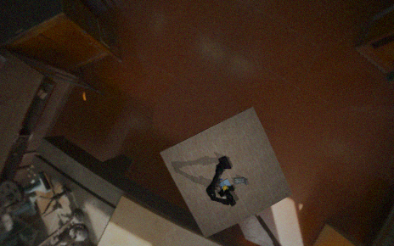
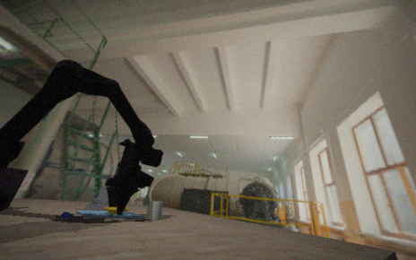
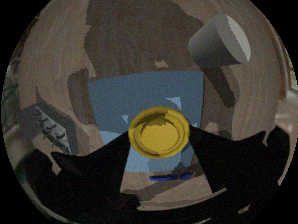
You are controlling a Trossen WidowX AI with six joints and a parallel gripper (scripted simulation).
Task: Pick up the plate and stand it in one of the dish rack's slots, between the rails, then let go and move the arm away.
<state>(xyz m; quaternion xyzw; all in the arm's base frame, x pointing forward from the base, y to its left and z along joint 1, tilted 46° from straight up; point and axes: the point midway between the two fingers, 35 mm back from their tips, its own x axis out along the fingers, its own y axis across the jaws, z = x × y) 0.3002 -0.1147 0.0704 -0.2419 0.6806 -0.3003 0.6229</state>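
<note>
The blue mat is 1 cm to the left of my gripper tip, 1 cm below it and 1 cm behind it. The rest, counted from my gripper tip: blue spoon 12 cm behind, 2 cm to the right; yellow plate 1 cm above; grey cup 9 cm ahead, 7 cm to the right, 2 cm above.
</note>
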